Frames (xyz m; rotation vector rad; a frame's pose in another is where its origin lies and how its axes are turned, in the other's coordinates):
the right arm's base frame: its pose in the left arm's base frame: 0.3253 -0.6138 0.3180 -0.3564 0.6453 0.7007
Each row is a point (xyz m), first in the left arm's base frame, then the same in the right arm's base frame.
Working: the left arm's base frame: its pose in the right arm's base frame: 0.3130 0.6937 -0.0669 0.3564 -0.6453 -0.7007

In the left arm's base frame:
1: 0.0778 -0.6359 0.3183
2: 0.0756 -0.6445 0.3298
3: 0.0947 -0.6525 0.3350
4: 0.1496 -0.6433 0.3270
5: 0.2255 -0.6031 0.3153
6: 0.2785 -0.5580 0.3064
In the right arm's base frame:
1: -0.1554 0.1553 -0.1162
2: -0.1683 0.1496 -0.1128
3: -0.1644 0.1302 -0.1048
4: -0.1227 0.0995 -0.0829
5: -0.0514 0.0769 -0.0391
6: 0.0071 0.0734 -0.0004

